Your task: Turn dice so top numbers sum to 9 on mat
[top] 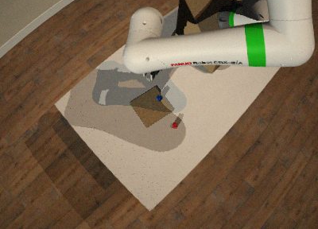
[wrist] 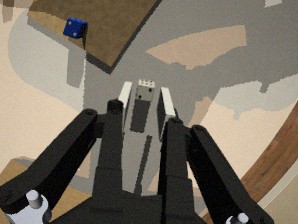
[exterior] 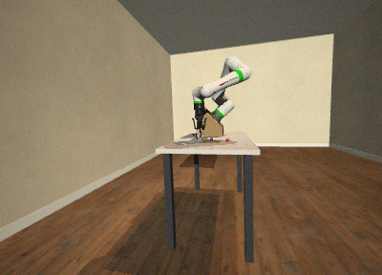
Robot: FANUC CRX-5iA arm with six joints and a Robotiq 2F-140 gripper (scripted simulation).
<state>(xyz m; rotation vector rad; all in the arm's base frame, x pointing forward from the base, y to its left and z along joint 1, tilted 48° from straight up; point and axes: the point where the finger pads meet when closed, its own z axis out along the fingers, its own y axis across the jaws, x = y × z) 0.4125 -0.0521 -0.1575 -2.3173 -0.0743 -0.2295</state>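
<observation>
The white die is 5 cm below my hand. Round my hand: mat 10 cm ahead, 9 cm to the left, 6 cm below; blue die 5 cm ahead, 10 cm to the left, 5 cm below; red die 11 cm ahead, 23 cm to the left, 5 cm below.
</observation>
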